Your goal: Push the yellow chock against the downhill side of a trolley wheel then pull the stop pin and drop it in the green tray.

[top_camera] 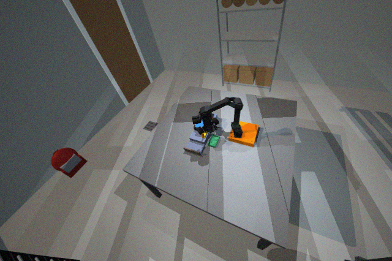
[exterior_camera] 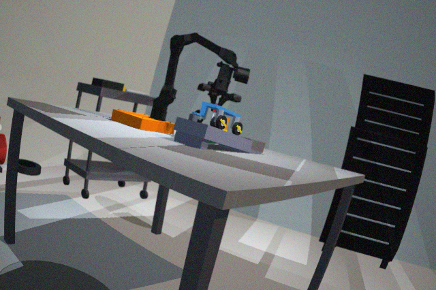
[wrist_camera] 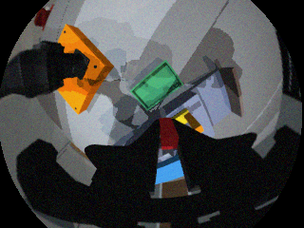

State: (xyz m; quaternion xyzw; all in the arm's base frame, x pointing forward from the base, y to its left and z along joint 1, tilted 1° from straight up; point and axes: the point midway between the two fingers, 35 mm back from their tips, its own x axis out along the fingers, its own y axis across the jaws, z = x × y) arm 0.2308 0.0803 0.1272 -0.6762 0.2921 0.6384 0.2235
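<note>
The red-headed stop pin is right at my gripper tip. Also, from my gripper tip: yellow chock 5 cm ahead, 5 cm below; then green tray 3 cm behind, 14 cm below; then blue trolley 9 cm ahead, 11 cm to the right, 2 cm below.
</note>
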